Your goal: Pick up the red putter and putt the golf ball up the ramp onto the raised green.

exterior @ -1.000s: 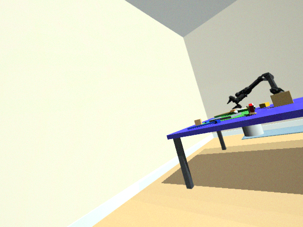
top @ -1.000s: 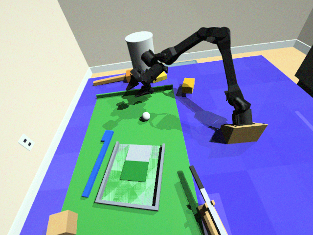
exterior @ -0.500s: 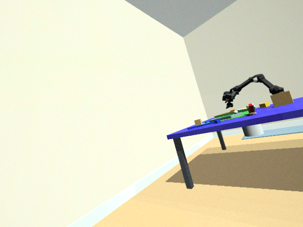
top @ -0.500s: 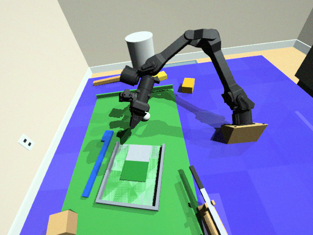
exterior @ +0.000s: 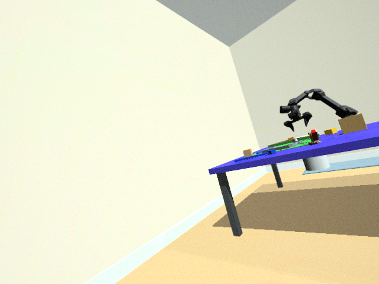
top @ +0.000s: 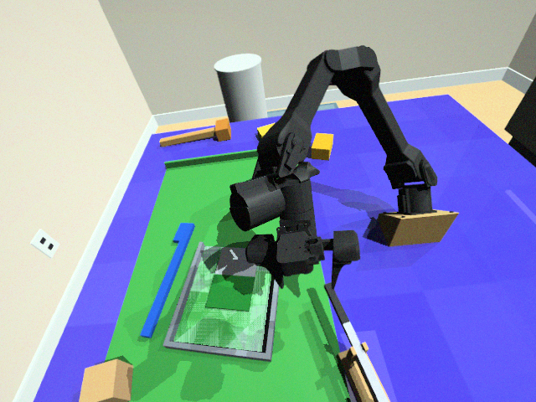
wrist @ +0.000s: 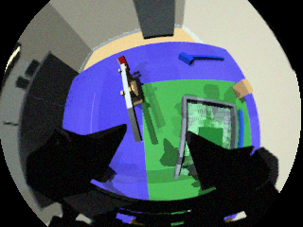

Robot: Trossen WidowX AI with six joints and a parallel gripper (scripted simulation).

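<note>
Right now my gripper tip is 80 mm past the red putter, 130 mm to the right of it and 50 mm above it. From my gripper tip the other things lie so: white golf ball: 110 mm ahead, 330 mm to the right, 90 mm below; tan cube: 390 mm ahead, 100 mm to the left, 80 mm below; wooden stand: 80 mm behind, 140 mm to the left, 80 mm below.
</note>
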